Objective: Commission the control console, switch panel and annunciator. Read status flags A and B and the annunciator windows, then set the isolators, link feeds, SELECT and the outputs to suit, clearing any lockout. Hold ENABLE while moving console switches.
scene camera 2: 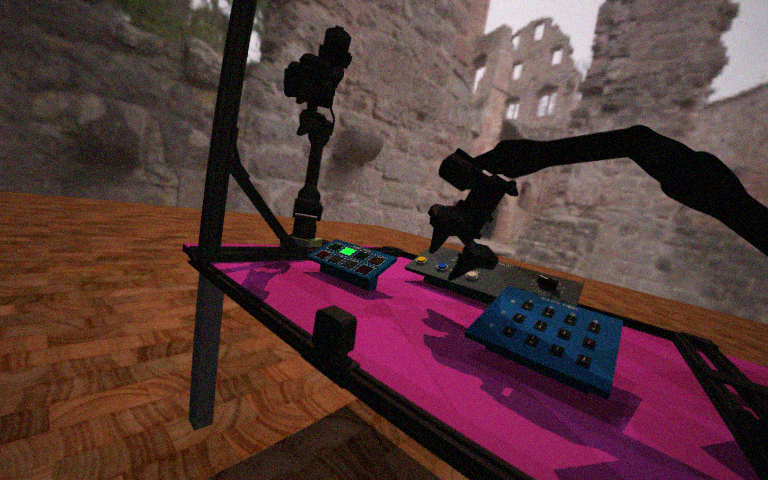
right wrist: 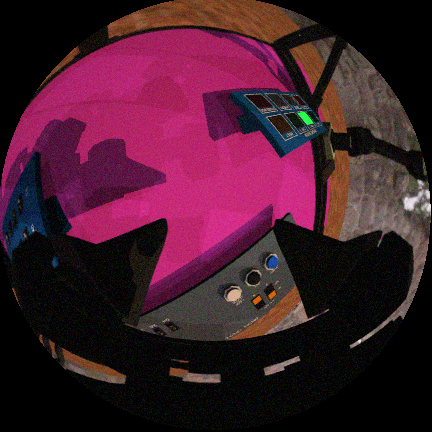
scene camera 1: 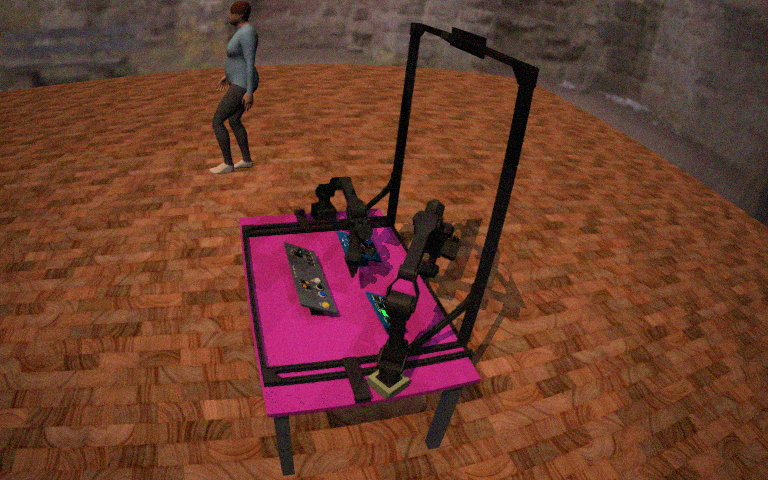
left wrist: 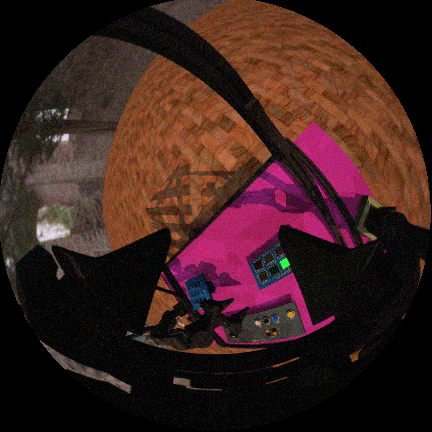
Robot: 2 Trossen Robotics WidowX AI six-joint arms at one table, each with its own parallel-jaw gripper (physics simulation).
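Where they show: left gripper, between the fingertips: (scene camera 2: 298,119) (scene camera 1: 442,261) (left wrist: 225,232); right gripper, between the fingertips: (scene camera 2: 439,266) (right wrist: 221,224) (scene camera 1: 354,275) (left wrist: 240,302); left arm's base, origin of its link: (scene camera 2: 302,236) (right wrist: 332,140) (scene camera 1: 389,377) (left wrist: 373,219); right arm's base, origin of its link: (scene camera 1: 323,206) (left wrist: 177,310).
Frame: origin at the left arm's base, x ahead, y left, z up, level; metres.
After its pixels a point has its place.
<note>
The grey control console (scene camera 1: 308,269) {y -0.146, x 0.601, z 0.024 m} (scene camera 2: 509,276) {y -0.128, x 0.617, z 0.035 m} (left wrist: 296,326) {y -0.011, x 0.416, z 0.041 m} (right wrist: 200,311) {y -0.159, x 0.581, z 0.014 m} has white (right wrist: 233,294) {y -0.135, x 0.525, z 0.023 m}, black (right wrist: 253,277) {y -0.119, x 0.487, z 0.022 m}, blue (right wrist: 272,261) {y -0.098, x 0.450, z 0.022 m} and yellow (scene camera 2: 420,259) {y -0.072, x 0.390, z 0.021 m} (left wrist: 291,314) {y -0.062, x 0.388, z 0.025 m} buttons. Its two small windows (right wrist: 257,301) {y -0.075, x 0.526, z 0.040 m} (right wrist: 271,292) {y -0.053, x 0.501, z 0.042 m} show orange; their lettering is unreadable. The blue annunciator (scene camera 2: 369,279) {y -0.304, x 0.307, z -0.005 m} (left wrist: 260,283) {y -0.233, x 0.326, z 0.031 m} (right wrist: 287,148) {y -0.224, x 0.334, z 0.037 m} has one bright green window (scene camera 1: 385,313) {y -0.201, x 0.218, z 0.027 m} (scene camera 2: 347,250) {y -0.203, x 0.220, z 0.025 m} (left wrist: 285,263) {y -0.203, x 0.224, z 0.026 m} (right wrist: 305,118) {y -0.205, x 0.226, z 0.025 m}; the others look dark. The blue switch panel (scene camera 2: 492,333) {y -0.464, x 0.530, z 0.001 m} (left wrist: 198,291) {y -0.435, x 0.587, z 0.021 m} (right wrist: 26,207) carries rows of black switches. My right gripper (right wrist: 221,224) {y -0.250, x 0.442, z 0.044 m} (scene camera 2: 443,264) {y -0.250, x 0.442, z 0.044 m} is open and empty above the table near the console. My left gripper (left wrist: 225,232) {y -0.296, x 0.090, z 0.295 m} is open, empty and raised high.
The pink table (scene camera 1: 305,345) {y 0.095, x 0.317, z -0.040 m} has a black rail frame (scene camera 1: 256,305) {y 0.133, x 0.585, z -0.020 m} around its edge. A tall black gantry (scene camera 1: 505,164) {y -0.336, x -0.036, z 0.691 m} rises at the right in scene camera 1. A black block (scene camera 2: 334,333) {y -0.578, x 0.336, z -0.004 m} stands on the near rail in scene camera 2. A person (scene camera 1: 240,56) stands away from the table.
</note>
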